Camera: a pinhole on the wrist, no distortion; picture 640 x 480 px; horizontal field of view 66.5 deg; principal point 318.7 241.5 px. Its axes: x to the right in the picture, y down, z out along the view. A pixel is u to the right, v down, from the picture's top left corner.
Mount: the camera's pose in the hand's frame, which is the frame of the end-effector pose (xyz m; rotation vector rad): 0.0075 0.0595 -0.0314 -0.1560 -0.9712 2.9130
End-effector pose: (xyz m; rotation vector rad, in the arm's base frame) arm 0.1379 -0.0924 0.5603 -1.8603 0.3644 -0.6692
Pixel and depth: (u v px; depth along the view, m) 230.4 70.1 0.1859
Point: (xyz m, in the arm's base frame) 0.2500 0.0159 0.5257
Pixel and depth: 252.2 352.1 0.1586
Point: 0.1863 -0.0164 0.6034
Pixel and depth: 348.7 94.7 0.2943
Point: 0.2553 0.1380 0.5204
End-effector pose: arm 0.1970 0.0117 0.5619 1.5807 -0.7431 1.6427
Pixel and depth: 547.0 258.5 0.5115
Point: 0.5839 -0.1684 0.2822
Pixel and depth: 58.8 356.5 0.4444
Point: 0.6139 -0.0166 0.7454
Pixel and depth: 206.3 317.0 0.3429
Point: 0.4805 -0.0485 0.6075
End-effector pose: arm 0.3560 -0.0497 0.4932 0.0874 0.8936 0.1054
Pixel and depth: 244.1 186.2 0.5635
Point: 0.7475 -0.2915 0.7309
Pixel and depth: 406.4 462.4 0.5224
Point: 0.4673 -0.5041 0.7073
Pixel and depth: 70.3 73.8 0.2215
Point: 0.5723 -0.0658 0.5406
